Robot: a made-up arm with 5 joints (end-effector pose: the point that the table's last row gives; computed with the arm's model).
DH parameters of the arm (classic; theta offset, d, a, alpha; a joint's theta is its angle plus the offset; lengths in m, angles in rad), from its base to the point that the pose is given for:
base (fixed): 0 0.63 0.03 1.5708
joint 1: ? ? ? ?
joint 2: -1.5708 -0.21 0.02 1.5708
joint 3: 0 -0.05 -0.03 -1.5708
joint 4: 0 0.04 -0.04 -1.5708
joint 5: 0 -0.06 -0.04 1.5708
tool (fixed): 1.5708 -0.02 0 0
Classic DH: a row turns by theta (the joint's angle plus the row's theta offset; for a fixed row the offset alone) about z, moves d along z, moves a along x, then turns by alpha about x.
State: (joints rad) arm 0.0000 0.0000 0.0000 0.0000 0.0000
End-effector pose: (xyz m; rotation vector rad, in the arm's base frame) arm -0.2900 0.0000 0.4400 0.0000 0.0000 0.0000
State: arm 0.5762 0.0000 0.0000 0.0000 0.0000
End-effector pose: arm -0.1348 0.0000 0.2963 0.0000 -0.5762 0.0000
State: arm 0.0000 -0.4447 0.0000 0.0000 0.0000
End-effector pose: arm -0.2503 -0.0045 0.4400 0.0000 0.0000 -0.4447
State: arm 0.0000 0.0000 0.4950 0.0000 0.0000
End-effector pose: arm -0.2900 -0.0037 0.3853 -0.4950 0.0000 0.0000
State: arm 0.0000 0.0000 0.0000 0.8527 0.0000
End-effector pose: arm -0.3297 -0.0725 0.4400 0.0000 0.0000 0.8527
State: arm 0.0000 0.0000 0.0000 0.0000 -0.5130
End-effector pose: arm -0.2900 -0.0150 0.4229 -0.5130 0.0000 0.0000
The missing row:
joint 1: 0 0.09 -0.31 -1.5708
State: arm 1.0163 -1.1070 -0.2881 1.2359 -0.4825
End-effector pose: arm 0.0237 -0.0727 0.2252 -0.3750 -1.2937 -0.1339
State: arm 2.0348 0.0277 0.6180 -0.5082 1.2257
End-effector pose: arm 0.3551 0.0317 0.4790 0.7151 -2.3413 0.4616
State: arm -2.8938 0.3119 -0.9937 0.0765 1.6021
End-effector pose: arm 0.3079 -0.1341 0.7990 -0.5661 -0.8097 2.7118
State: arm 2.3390 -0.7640 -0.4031 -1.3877 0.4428
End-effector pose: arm 0.2505 -0.1308 0.5933 2.7522 -1.3159 -0.2101
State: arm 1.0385 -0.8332 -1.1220 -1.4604 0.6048
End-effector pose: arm -0.0041 -0.1967 0.3734 2.6257 -0.4489 -1.1411
